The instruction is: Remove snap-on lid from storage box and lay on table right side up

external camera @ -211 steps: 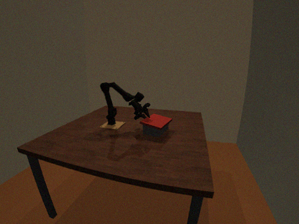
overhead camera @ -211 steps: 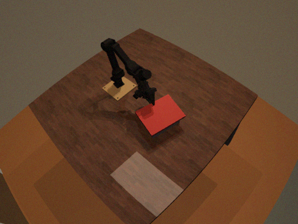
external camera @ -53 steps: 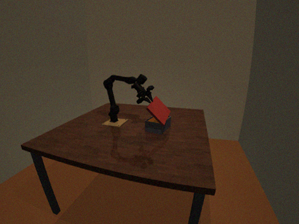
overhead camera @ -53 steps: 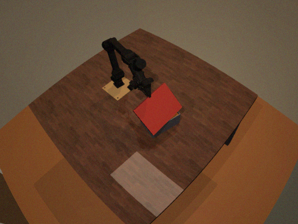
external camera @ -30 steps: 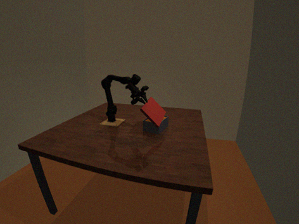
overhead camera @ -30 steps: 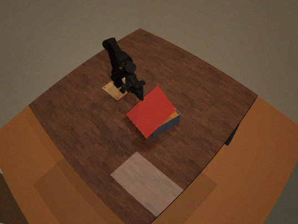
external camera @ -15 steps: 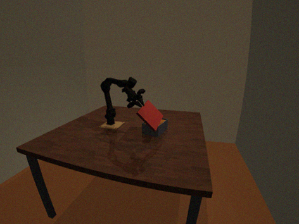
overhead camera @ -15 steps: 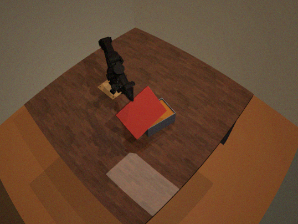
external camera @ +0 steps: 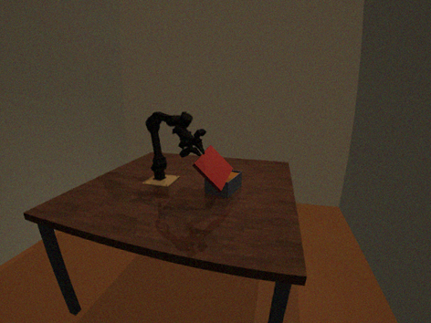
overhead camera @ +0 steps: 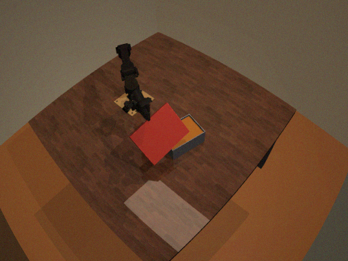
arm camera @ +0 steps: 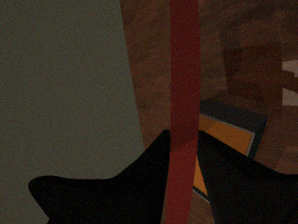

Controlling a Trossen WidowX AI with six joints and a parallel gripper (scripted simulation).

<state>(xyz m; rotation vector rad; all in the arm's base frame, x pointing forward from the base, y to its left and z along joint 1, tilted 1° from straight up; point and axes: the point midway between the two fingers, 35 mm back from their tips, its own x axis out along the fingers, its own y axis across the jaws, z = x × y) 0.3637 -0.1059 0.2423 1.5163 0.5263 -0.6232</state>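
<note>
The lid lies 60 mm ahead of my gripper tip, 20 mm to the left of it and 60 mm below it. The rest, counted from my gripper tip: storage box (60 mm ahead, 140 mm to the left, 190 mm below).
</note>
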